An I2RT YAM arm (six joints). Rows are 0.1 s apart.
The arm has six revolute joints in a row. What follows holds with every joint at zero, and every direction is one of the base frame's.
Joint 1 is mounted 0.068 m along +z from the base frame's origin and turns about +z.
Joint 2 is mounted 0.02 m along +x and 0.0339 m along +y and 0.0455 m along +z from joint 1 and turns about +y.
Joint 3 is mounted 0.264 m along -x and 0.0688 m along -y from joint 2 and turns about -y.
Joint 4 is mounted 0.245 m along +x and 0.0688 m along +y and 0.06 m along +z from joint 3 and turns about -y.
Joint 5 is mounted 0.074 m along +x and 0.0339 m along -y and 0.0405 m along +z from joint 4 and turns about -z.
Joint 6 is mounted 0.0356 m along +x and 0.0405 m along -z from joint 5 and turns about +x.
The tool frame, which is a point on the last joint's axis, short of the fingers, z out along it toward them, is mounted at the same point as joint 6; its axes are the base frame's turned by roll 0, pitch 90 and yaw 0 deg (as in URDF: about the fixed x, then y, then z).
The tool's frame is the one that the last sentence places.
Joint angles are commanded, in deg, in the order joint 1, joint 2, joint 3, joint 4, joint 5, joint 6. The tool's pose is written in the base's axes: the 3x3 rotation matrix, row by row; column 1 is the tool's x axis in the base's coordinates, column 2 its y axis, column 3 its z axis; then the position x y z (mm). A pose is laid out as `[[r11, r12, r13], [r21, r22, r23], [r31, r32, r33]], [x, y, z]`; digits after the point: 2 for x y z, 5 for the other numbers.
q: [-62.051, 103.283, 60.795, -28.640, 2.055, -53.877]
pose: [[-0.97892, 0.16540, 0.11982], [0.12271, 0.94527, -0.30235], [-0.16328, -0.28128, -0.94563]], [156.96, -298.55, 145.51]
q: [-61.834, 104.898, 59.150, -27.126, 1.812, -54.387]
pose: [[-0.98259, 0.14893, 0.11105], [0.11371, 0.95487, -0.27440], [-0.14691, -0.25699, -0.95518]], [156.70, -295.05, 130.28]
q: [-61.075, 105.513, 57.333, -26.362, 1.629, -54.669]
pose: [[-0.98634, 0.12776, 0.10398], [0.09883, 0.96398, -0.24694], [-0.13178, -0.23329, -0.96344]], [157.71, -287.48, 119.68]
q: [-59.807, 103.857, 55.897, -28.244, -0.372, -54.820]
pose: [[-0.98720, 0.09833, 0.12554], [0.07148, 0.97660, -0.20284], [-0.14254, -0.19128, -0.97113]], [160.12, -274.73, 121.60]
